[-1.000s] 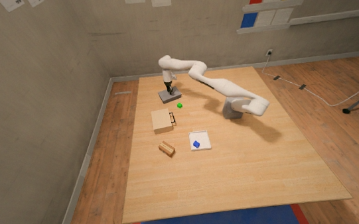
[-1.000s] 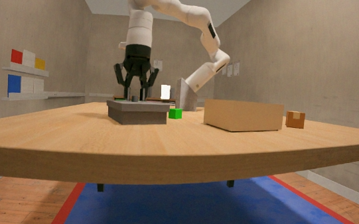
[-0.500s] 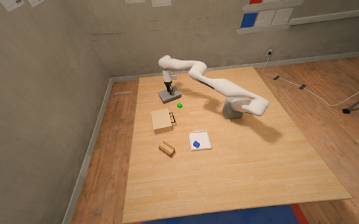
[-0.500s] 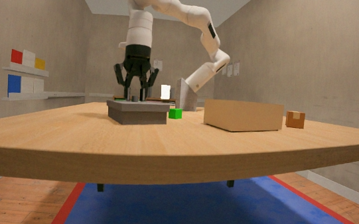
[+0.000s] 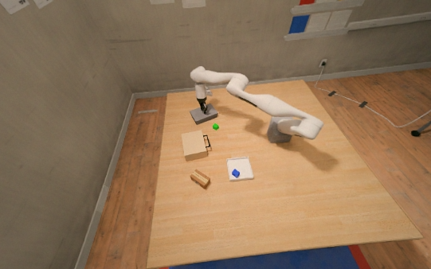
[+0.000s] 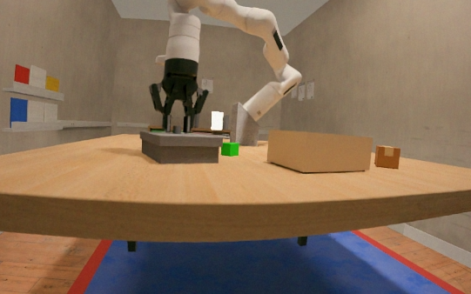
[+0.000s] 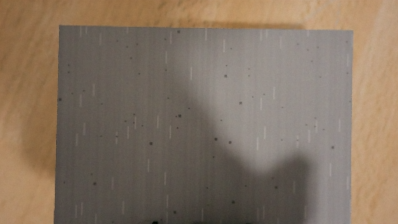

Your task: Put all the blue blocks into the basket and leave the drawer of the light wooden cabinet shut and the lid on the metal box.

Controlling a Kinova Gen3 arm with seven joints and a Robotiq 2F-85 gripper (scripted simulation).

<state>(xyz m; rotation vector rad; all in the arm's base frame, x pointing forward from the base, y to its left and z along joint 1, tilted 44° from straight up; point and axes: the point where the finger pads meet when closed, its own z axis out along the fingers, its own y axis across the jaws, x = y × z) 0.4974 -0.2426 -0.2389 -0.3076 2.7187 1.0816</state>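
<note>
Now: hand 2 cm above the grey lid. From my hand the other things lie so: metal box (5 cm below); then green block (7 cm behind, 15 cm to the left, 6 cm below); then drawer (9 cm ahead, 30 cm to the left, 4 cm below).
</note>
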